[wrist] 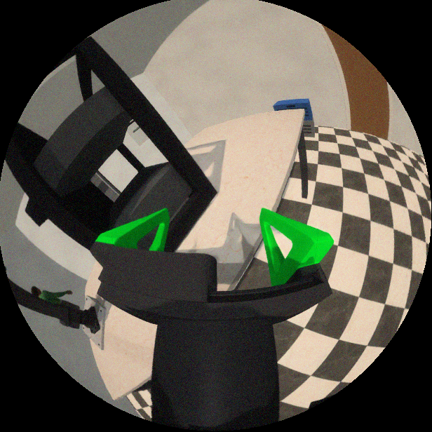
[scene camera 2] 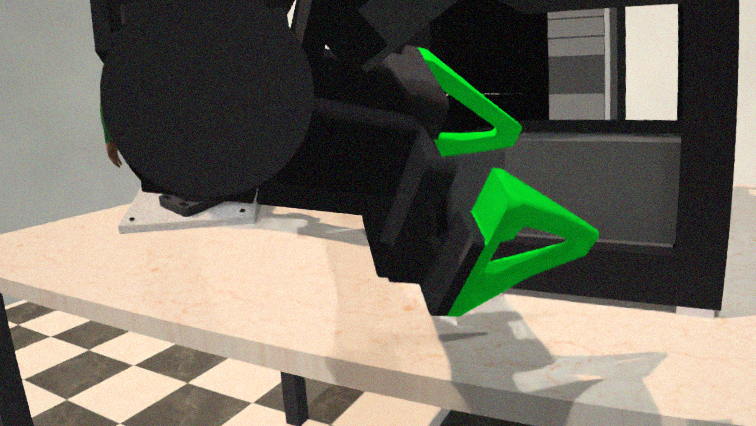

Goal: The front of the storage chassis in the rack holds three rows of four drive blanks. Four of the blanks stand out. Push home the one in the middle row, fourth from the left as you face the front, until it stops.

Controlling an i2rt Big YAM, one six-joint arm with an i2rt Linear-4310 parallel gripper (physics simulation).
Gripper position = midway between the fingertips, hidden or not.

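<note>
Scene camera 2 shows the gripper (scene camera 2: 551, 182) together with a black rack (scene camera 2: 660, 181). In the wrist view the gripper (wrist: 214, 213) appears again, and so does the rack (wrist: 55, 174).
</note>
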